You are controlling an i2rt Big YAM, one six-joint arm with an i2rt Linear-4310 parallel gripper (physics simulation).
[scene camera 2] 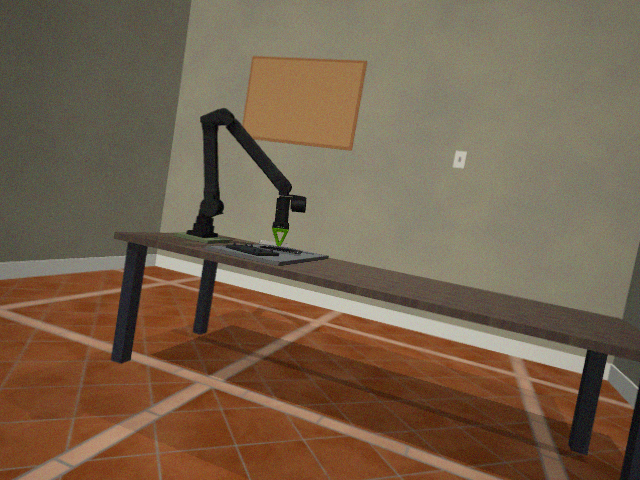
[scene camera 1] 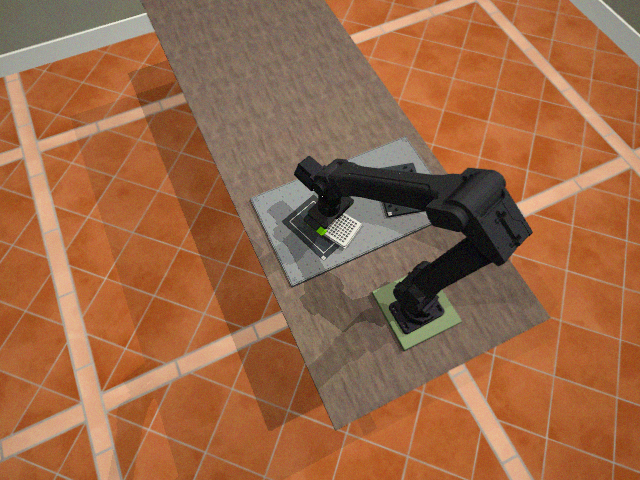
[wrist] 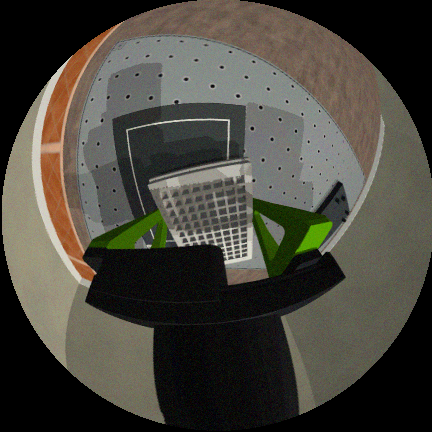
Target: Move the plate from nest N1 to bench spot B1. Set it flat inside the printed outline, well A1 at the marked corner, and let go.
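Pixels of known places: gripper, fingertip midpoint: [scene camera 2: 279, 245] [scene camera 1: 328, 221] [wrist: 207, 206]; arm's base at its link origin: [scene camera 2: 202, 235] [scene camera 1: 415, 310].
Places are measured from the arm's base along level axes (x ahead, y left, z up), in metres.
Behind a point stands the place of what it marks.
Observation:
The white multiwell plate [scene camera 1: 343, 230] {x 0.279, y 0.061, z 0.023 m} [wrist: 210, 200] {x 0.343, y 0.084, z 0.028 m} is between the green fingers of my gripper [scene camera 2: 280, 237] {x 0.329, y 0.082, z 0.014 m} [wrist: 207, 206] {x 0.329, y 0.082, z 0.014 m}, which is shut on its sides. The plate looks roughly level and hangs a little above the grey board. Bench spot B1 is a dark pad with a white printed outline [scene camera 1: 307, 237] {x 0.317, y 0.153, z -0.002 m} [wrist: 180, 120] {x 0.400, y 0.125, z -0.002 m}. In scene camera 1 the plate overlaps the pad's right side and reaches past it. The marked corner [scene camera 1: 323, 257] {x 0.243, y 0.142, z -0.002 m} shows as a small white square. Nest N1 [scene camera 1: 408, 207] {x 0.263, y -0.144, z 0.009 m} [wrist: 337, 205] {x 0.384, y -0.152, z 0.008 m} is black and holds no plate. Well A1 cannot be made out.
The grey perforated board [scene camera 1: 372, 229] {x 0.255, y -0.021, z -0.004 m} [scene camera 2: 305, 258] {x 0.495, y -0.027, z -0.004 m} [wrist: 200, 50] {x 0.482, y 0.133, z -0.004 m} carries the pad and the nest on the wooden table [scene camera 1: 289, 103] {x 0.787, y -0.019, z -0.017 m} [scene camera 2: 439, 297] {x 1.021, y -0.205, z -0.017 m}. The arm's base stands on a green mat [scene camera 1: 408, 341] {x -0.059, y 0.060, z 0.002 m}. The arm passes over the nest side in scene camera 1.

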